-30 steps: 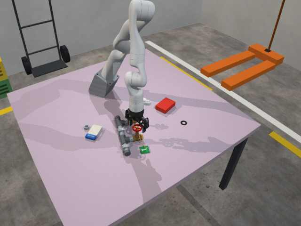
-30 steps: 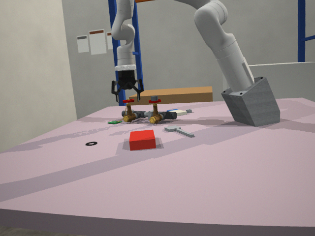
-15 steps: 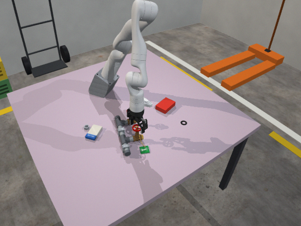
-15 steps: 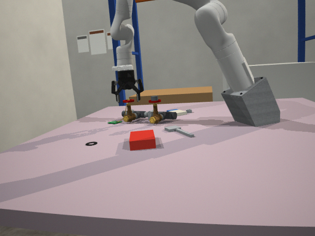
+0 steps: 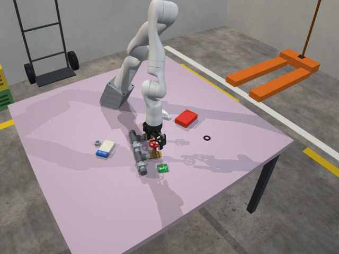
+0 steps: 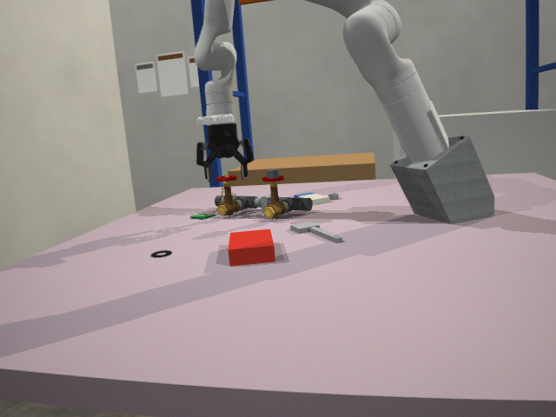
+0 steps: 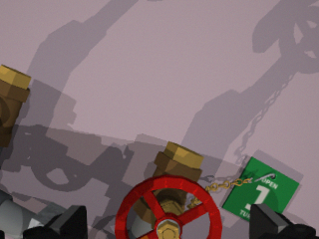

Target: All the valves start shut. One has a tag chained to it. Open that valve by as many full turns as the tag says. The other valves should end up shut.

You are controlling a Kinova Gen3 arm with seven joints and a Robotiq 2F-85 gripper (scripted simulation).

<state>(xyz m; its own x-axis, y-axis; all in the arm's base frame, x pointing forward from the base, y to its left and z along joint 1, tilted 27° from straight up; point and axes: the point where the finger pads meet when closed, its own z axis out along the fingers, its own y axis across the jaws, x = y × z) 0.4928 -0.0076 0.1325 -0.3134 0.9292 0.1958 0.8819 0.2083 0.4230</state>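
Right now my hand is 80 mm short of the green tag, 20 mm to the right of it and 100 mm above it. Round my hand: grey nut 200 mm behind, 260 mm to the right, 100 mm below; then grey hammer-shaped tool 290 mm behind, 120 mm to the left, 100 mm below; then blue box 150 mm behind, 220 mm to the right, 100 mm below.
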